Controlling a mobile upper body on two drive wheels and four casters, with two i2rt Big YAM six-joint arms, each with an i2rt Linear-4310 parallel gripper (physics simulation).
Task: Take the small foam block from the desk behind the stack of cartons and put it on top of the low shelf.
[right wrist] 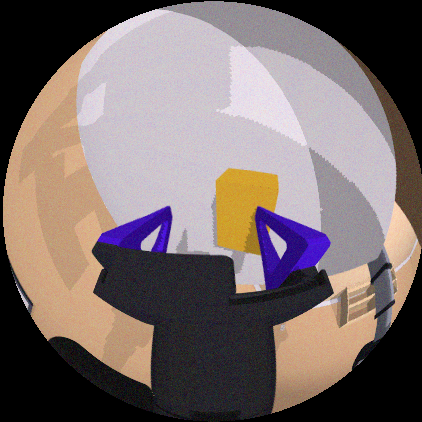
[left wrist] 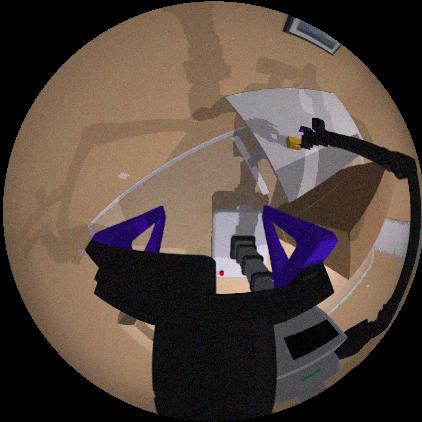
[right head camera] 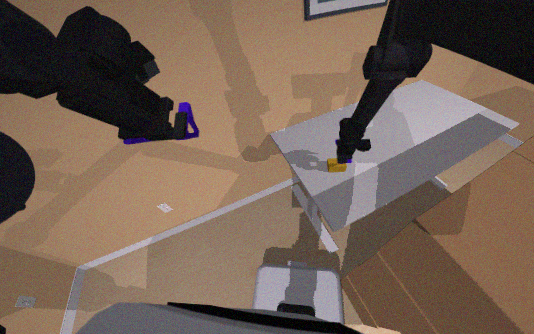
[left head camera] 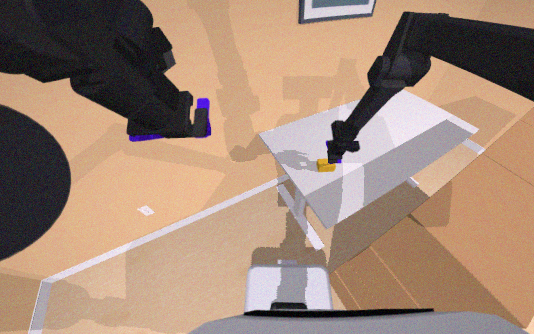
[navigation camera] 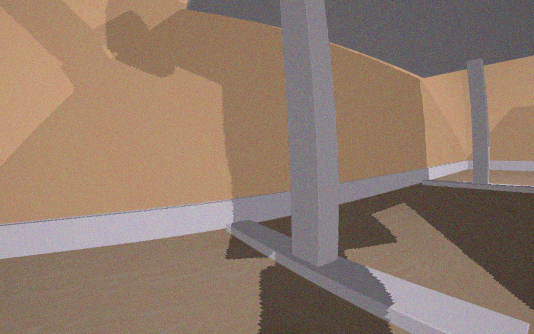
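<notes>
The yellow foam block lies on the white desk, near its left end in the head views. My right gripper is open and empty above the desk, close to the block; in the right wrist view one finger overlaps the block's right side. My left gripper is open and empty, away from the desk. Brown cartons stand in front of the desk.
A beige slatted unit shows at the right wrist view's lower right; I cannot tell whether it is the low shelf. A desk leg stands close before the navigation camera. A framed picture hangs on the wall.
</notes>
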